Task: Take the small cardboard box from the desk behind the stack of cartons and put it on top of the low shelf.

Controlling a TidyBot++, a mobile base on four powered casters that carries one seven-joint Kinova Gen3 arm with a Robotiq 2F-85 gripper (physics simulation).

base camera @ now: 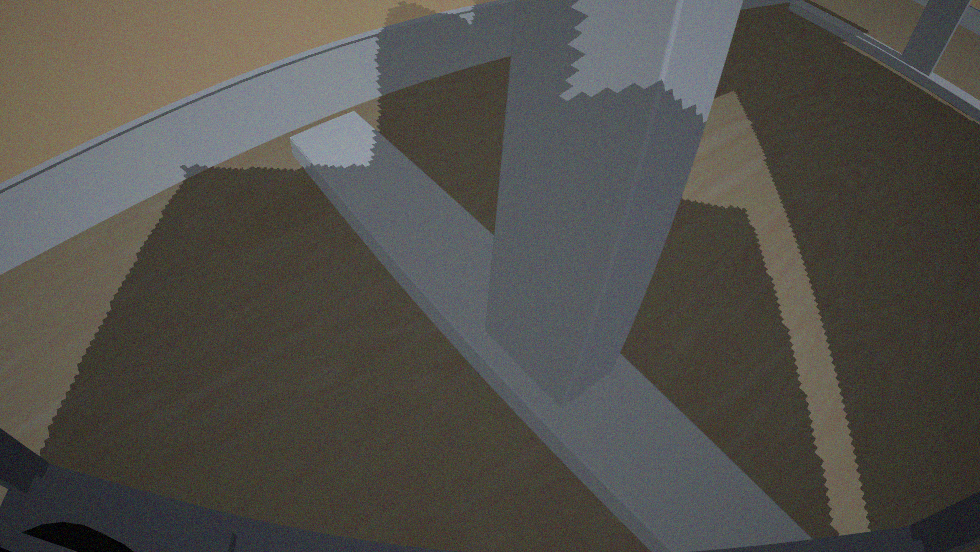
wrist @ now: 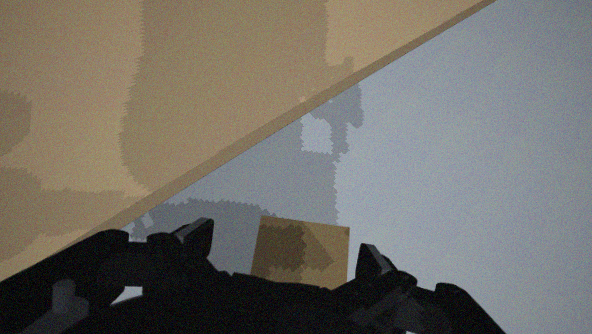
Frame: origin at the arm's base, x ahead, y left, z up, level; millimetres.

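Seen in the pictures: gripper, between the fingertips: (wrist: 284,247).
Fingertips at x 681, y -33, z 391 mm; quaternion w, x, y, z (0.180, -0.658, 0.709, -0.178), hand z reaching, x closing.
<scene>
A point is followed by its place in that frame.
The small cardboard box (wrist: 301,252) {x 682, y -43, z 373 mm} is brown and lies on the pale grey desk top (wrist: 465,160) {x 790, y -203, z 323 mm} at the lower middle of the wrist view. Its near end is hidden behind the black gripper body. My gripper (wrist: 284,247) {x 681, y -33, z 391 mm} is open, with one fingertip to the left of the box and the other to its right, with a gap on each side. The gap is wider on the left. How high the fingers are above the desk top is hard to tell. The cartons and the low shelf cannot be made out in these views, and the box does not show in the base camera view.
In the base camera view a thick grey post (base camera: 569,226) {x 292, y -28, z -231 mm} rises from a long grey foot bar (base camera: 411,212) on the brown floor (base camera: 274,342) {x 317, y 167, z -397 mm}, close ahead of the base. A pale grey band (base camera: 205,130) {x 533, y 317, z -349 mm} runs behind them. In the wrist view a tan surface (wrist: 225,75) {x 806, y 26, z 394 mm} borders the desk top diagonally.
</scene>
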